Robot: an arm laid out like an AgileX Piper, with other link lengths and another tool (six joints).
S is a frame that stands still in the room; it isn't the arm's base.
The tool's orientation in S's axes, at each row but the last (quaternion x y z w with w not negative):
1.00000, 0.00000, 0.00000, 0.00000
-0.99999, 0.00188, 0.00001, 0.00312
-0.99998, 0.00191, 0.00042, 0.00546
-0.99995, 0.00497, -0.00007, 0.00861
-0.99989, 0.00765, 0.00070, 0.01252
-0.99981, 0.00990, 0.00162, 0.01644
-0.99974, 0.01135, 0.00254, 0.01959
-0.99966, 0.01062, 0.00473, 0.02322
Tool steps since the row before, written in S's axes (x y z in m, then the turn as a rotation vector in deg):
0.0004, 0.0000, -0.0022, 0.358, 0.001, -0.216
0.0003, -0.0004, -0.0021, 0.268, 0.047, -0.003
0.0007, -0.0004, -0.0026, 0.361, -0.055, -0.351
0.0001, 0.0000, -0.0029, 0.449, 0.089, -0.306
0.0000, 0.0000, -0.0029, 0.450, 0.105, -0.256
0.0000, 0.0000, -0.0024, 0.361, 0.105, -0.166
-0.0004, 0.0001, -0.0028, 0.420, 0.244, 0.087
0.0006, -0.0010, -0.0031, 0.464, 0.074, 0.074
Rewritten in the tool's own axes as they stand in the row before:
0.0004, 0.0000, 0.0022, 0.358, -0.001, 0.216
0.0003, 0.0004, 0.0021, 0.268, -0.048, 0.003
0.0007, 0.0004, 0.0026, 0.362, 0.057, 0.350
0.0001, 0.0000, 0.0029, 0.448, -0.088, 0.308
0.0000, 0.0001, 0.0029, 0.449, -0.105, 0.258
0.0000, 0.0001, 0.0024, 0.359, -0.107, 0.168
-0.0004, 0.0000, 0.0028, 0.414, -0.257, -0.079
0.0007, 0.0011, 0.0030, 0.462, -0.087, -0.075

